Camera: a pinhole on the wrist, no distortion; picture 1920 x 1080 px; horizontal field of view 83.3 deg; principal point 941.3 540.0 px. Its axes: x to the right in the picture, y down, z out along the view. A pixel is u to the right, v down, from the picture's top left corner.
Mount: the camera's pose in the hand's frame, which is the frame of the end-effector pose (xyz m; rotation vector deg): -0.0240 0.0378 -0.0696 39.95 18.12 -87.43
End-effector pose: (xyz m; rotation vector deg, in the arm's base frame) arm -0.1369 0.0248 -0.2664 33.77 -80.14 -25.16
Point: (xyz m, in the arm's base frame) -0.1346 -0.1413 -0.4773
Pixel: 1798.5 572.1
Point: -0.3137 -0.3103 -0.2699
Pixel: outside the picture
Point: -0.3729 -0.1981 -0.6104
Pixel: 1232.5 479.8
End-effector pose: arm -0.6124 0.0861 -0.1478 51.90 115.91 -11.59
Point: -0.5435 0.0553 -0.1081
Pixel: 261.9 294.1
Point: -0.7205 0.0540 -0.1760
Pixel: outside the picture
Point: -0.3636 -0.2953 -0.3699
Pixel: 593.1 639.0
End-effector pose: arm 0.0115 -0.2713 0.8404 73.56 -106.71 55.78
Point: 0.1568 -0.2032 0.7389
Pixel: outside the picture
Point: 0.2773 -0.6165 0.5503
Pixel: 857.8 534.1
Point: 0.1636 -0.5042 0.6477
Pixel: 795.9 592.3
